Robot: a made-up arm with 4 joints.
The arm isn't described. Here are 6 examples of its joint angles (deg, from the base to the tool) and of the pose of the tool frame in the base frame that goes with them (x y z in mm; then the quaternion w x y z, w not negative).
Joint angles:
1: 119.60 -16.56 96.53 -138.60
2: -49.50 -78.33 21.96 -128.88
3: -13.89 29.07 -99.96 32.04
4: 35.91 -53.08 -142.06 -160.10
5: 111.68 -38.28 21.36 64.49
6: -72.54 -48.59 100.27 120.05
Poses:
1: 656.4 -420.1 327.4 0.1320 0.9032 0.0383 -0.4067
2: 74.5 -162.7 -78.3 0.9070 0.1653 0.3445 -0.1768
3: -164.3 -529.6 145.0 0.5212 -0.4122 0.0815 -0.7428
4: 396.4 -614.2 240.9 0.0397 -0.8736 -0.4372 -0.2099
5: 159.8 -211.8 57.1 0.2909 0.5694 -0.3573 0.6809
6: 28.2 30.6 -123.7 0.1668 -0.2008 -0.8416 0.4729
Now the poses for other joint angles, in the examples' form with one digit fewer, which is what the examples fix.
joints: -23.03 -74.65 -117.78 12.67
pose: 328 -640 133 0.327 0.427 -0.369 -0.758
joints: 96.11 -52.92 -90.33 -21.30
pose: 329 26 60 0.902 0.309 0.271 0.134
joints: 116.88 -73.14 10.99 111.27
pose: 146 -101 182 0.123 0.816 -0.556 0.097
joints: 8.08 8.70 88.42 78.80
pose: -295 -278 229 0.555 0.377 -0.473 0.571
